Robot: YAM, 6 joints.
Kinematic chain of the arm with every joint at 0, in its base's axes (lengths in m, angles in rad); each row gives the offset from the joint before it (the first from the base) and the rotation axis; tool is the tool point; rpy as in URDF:
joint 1: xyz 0 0 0.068 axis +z
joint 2: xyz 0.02 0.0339 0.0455 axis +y
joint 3: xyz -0.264 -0.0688 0 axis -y
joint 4: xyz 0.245 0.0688 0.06 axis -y
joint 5: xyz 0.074 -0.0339 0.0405 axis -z
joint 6: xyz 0.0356 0 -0.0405 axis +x
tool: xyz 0 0 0 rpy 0 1.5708 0
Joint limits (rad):
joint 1: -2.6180..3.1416
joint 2: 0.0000..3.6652
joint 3: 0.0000..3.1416
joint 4: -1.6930..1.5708
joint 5: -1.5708..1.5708
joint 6: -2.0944..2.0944
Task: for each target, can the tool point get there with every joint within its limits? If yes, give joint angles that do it. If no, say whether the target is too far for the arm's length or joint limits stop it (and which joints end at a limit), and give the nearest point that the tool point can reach.
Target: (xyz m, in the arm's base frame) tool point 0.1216 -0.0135 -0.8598
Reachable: no: too far | nearest point 0.1937 -0.0215 -0.3763 | short by 0.489 m
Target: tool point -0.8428 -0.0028 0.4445
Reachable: no: too far | nearest point -0.6006 -0.0003 0.3471 | short by 0.261 m
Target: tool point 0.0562 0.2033 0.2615
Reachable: yes | joints 1.2270 0.9150 0.4407 0.4490 -0.4553 0.1653
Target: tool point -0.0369 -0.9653 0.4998
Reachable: no: too far | nearest point -0.0229 -0.5990 0.3501 | short by 0.396 m
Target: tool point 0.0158 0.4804 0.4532
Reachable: yes | joints -1.5977 0.3003 2.3428 0.3981 -0.0802 1.5384
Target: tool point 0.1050 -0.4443 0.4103
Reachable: yes | joints -1.2785 1.9291 1.9018 -0.0108 0.8821 -0.1415
